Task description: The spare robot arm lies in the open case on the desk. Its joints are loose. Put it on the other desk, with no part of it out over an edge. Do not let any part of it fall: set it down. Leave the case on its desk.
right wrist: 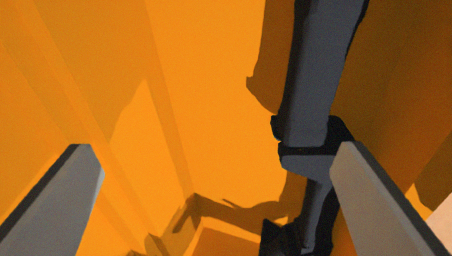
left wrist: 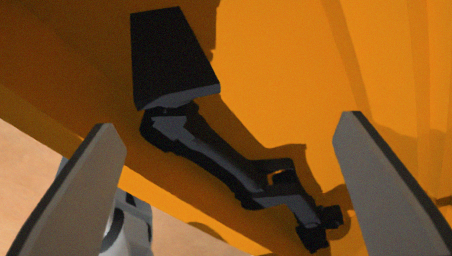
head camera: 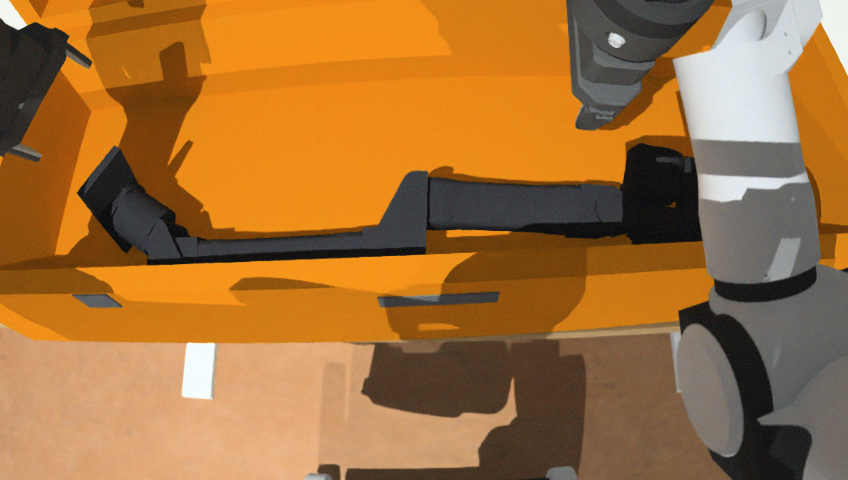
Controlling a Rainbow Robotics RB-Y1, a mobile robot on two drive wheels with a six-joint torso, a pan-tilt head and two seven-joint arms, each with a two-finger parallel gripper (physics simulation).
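Places are measured from the robot's base along level axes (x back, y right, z up), in millimetres.
Pixels of known places: left gripper, fingertip midpoint: (left wrist: 226, 132) (head camera: 59, 108); right gripper, fingertip midpoint: (right wrist: 216, 158) (head camera: 582, 71).
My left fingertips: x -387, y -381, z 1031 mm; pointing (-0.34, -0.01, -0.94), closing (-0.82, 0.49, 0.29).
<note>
Behind a point stands the place of what it marks.
The dark spare arm (head camera: 505, 205) (left wrist: 215, 155) (right wrist: 317, 75) lies stretched along the near wall inside the orange case (head camera: 238, 321) @(z 812, x -234, y -224 mm) (left wrist: 280, 60) @(z 746, x -507, y -224 mm) (right wrist: 210, 100) @(z 746, x -535, y -32 mm). Its square end plate (head camera: 98, 190) @(z 921, x -351, y -379 mm) (left wrist: 170, 60) @(z 894, x -373, y -386 mm) stands tilted at the picture's left in the head view; its black far end is partly hidden behind my right arm. My left gripper (head camera: 64, 111) @(z 1031, x -387, y -381 mm) (left wrist: 226, 132) @(z 1031, x -387, y -381 mm) is open and empty, above the plate end at the case's left side. My right gripper (head camera: 593, 118) (right wrist: 216, 158) @(z 1018, x -404, y 143 mm) is open and empty over the case; in its wrist view one fingertip overlaps the spare arm. The other desk does not show.
The case's desk (head camera: 624, 330) @(z 720, x -237, y 239 mm) shows as a thin tan edge below the case. A white desk foot (head camera: 198, 369) stands on the brown floor. My right forearm (head camera: 743, 107) @(z 1223, x -208, y 159 mm) crosses the case's right part in the head view. The case walls rise around the spare arm.
</note>
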